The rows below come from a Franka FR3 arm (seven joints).
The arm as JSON. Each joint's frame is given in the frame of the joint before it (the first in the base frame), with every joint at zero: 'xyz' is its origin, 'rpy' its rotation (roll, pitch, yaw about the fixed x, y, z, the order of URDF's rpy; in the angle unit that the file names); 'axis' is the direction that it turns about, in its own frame. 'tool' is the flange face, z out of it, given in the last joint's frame.
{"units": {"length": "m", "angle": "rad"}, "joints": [
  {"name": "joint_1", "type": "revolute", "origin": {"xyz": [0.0, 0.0, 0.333], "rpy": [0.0, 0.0, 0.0]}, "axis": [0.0, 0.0, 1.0]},
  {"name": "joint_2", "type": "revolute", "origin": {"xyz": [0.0, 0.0, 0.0], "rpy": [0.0, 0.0, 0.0]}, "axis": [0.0, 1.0, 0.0]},
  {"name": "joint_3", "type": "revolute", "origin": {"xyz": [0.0, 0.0, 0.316], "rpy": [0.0, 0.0, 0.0]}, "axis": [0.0, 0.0, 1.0]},
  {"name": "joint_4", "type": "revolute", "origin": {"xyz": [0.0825, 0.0, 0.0], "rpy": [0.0, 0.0, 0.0]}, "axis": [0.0, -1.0, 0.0]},
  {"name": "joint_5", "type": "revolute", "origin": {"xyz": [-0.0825, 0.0, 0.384], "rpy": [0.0, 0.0, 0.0]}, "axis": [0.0, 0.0, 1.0]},
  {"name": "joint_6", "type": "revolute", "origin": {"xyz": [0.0, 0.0, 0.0], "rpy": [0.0, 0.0, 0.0]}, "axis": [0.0, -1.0, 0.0]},
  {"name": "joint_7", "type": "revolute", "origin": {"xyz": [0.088, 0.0, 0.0], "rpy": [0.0, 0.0, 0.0]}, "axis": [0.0, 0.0, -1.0]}
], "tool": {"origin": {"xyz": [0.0, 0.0, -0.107], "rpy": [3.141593, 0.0, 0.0]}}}
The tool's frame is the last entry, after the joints.
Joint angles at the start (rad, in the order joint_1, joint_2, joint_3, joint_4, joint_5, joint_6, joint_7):
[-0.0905, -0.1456, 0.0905, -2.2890, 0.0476, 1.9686, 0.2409]
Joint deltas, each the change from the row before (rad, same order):
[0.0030, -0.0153, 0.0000, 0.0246, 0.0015, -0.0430, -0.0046]
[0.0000, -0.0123, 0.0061, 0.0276, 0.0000, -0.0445, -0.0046]
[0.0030, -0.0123, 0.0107, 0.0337, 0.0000, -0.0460, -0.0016]
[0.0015, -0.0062, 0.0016, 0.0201, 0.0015, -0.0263, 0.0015]
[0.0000, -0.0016, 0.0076, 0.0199, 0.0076, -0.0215, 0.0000]
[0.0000, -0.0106, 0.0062, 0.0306, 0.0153, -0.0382, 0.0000]
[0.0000, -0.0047, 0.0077, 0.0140, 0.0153, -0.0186, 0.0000]
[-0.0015, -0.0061, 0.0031, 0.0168, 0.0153, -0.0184, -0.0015]
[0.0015, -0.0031, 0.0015, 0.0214, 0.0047, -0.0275, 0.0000]
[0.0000, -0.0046, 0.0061, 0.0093, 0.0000, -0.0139, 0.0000]
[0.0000, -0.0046, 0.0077, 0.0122, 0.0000, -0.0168, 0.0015]
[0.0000, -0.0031, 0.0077, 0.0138, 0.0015, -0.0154, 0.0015]
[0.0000, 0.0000, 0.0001, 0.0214, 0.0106, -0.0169, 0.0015]
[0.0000, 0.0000, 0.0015, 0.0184, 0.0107, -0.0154, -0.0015]
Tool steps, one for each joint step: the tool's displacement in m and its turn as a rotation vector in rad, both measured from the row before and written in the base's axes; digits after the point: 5 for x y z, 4 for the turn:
[-0.00010, 0.00197, 0.01504, 0.0018, 0.0030, 0.0083]
[0.00007, 0.00342, 0.01493, -0.0003, 0.0046, 0.0122]
[0.00047, 0.00719, 0.01763, -0.0018, 0.0002, 0.0169]
[0.00021, 0.00198, 0.01018, 0.0007, 0.0001, 0.0020]
[0.00100, 0.00470, 0.00824, 0.0058, 0.0003, 0.0055]
[-0.00055, 0.00508, 0.01628, 0.0128, -0.0025, 0.0026]
[-0.00075, 0.00554, 0.00730, 0.0127, 0.0005, 0.0036]
[-0.00047, 0.00271, 0.00934, 0.0141, -0.0040, -0.0003]
[-0.00061, 0.00246, 0.00941, 0.0045, 0.0032, 0.0042]
[-0.00132, 0.00333, 0.00537, -0.0015, 0.0001, 0.0073]
[-0.00143, 0.00420, 0.00647, -0.0021, 0.0002, 0.0076]
[-0.00091, 0.00438, 0.00660, -0.0005, -0.0012, 0.0072]
[0.00065, 0.00167, 0.00879, 0.0108, -0.0038, -0.0018]
[0.00023, 0.00232, 0.00750, 0.0110, -0.0025, 0.0026]

